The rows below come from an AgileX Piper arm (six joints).
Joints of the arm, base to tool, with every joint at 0 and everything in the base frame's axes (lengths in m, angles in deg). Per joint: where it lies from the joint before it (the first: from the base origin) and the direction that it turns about. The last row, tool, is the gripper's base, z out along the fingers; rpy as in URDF.
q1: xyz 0 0 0.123 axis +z
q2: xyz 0 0 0 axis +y
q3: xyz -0.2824 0 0.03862 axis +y
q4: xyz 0.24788 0 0.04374 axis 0.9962 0 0.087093
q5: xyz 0 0 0 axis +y
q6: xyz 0.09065 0 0.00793 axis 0.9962 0 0.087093
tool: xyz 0 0 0 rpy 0 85.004 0
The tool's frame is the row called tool.
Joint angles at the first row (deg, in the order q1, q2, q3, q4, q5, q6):
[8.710, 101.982, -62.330, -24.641, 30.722, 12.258]
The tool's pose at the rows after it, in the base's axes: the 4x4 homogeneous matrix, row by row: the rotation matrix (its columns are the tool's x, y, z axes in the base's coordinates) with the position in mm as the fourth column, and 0 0 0 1 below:
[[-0.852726, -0.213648, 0.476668, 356.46], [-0.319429, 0.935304, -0.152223, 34.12], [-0.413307, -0.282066, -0.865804, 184.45], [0, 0, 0, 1]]
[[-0.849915, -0.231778, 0.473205, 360.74], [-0.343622, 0.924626, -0.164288, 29.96], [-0.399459, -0.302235, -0.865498, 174.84], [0, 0, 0, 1]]
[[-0.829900, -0.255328, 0.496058, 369.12], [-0.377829, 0.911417, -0.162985, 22.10], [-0.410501, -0.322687, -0.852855, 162.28], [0, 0, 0, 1]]
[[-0.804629, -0.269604, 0.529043, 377.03], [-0.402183, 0.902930, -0.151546, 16.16], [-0.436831, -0.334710, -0.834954, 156.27], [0, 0, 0, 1]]
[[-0.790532, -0.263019, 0.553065, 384.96], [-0.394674, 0.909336, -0.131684, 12.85], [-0.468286, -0.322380, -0.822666, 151.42], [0, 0, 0, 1]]
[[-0.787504, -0.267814, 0.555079, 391.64], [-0.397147, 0.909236, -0.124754, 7.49], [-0.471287, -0.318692, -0.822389, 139.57], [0, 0, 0, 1]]
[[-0.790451, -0.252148, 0.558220, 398.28], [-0.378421, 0.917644, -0.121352, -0.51], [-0.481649, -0.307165, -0.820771, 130.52], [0, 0, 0, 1]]
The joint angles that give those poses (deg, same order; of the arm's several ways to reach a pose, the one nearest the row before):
[8.711, 102.615, -62.329, -26.437, 30.007, 12.260]
[8.046, 104.348, -62.330, -28.434, 28.734, 12.259]
[6.503, 106.775, -62.329, -31.416, 24.737, 12.259]
[5.203, 108.366, -62.738, -33.587, 21.071, 12.259]
[4.244, 109.953, -63.653, -33.486, 18.191, 12.260]
[3.161, 112.397, -64.386, -34.248, 16.005, 12.259]
[1.736, 114.508, -65.406, -34.172, 14.244, 12.384]

